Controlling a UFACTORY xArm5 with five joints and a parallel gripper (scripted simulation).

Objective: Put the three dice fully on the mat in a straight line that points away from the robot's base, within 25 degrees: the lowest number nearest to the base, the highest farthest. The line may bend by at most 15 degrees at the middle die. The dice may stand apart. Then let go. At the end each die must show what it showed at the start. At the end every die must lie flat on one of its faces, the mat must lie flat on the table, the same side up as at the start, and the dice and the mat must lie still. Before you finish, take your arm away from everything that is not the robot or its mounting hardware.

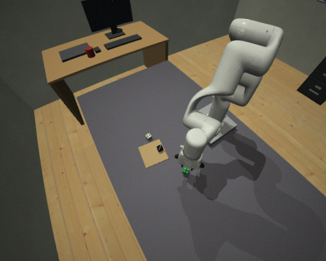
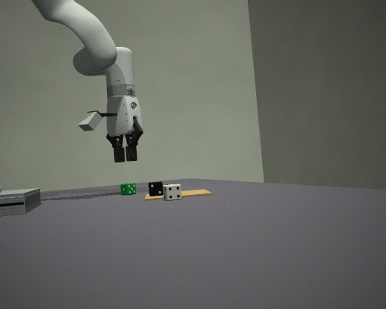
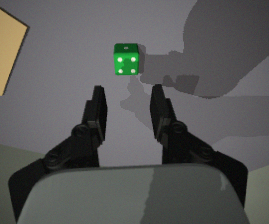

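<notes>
My hand is 90 mm above the green die. From my hand the other things lie so: tan mat: 60 mm ahead, 210 mm to the right, 110 mm below; black die: 10 mm ahead, 190 mm to the right, 90 mm below; white die: 10 mm ahead, 300 mm to the right, 90 mm below.
</notes>
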